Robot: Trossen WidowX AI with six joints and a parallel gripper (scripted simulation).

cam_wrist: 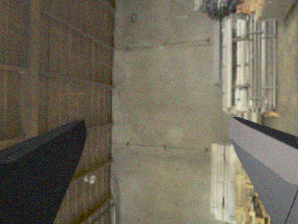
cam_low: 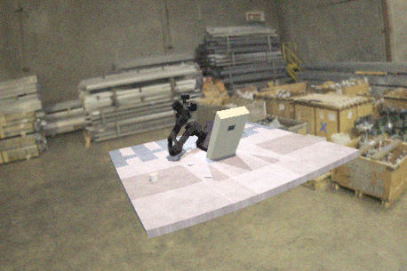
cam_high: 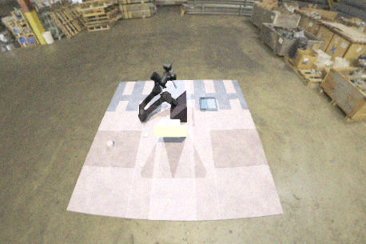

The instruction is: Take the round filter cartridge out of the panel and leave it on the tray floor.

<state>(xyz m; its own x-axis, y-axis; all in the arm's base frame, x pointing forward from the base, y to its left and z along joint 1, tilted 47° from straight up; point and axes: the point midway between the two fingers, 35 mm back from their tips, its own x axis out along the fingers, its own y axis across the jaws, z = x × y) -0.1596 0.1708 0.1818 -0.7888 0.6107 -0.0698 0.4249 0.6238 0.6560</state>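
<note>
The round filter cartridge lies 59 cm ahead of my gripper tip, 10 cm below it and 4 cm to the right of it. Round my gripper tip: tray: 31 cm below, 29 cm to the left, 18 cm ahead; then service panel: 55 cm ahead, 17 cm below, 3 cm to the right.
</note>
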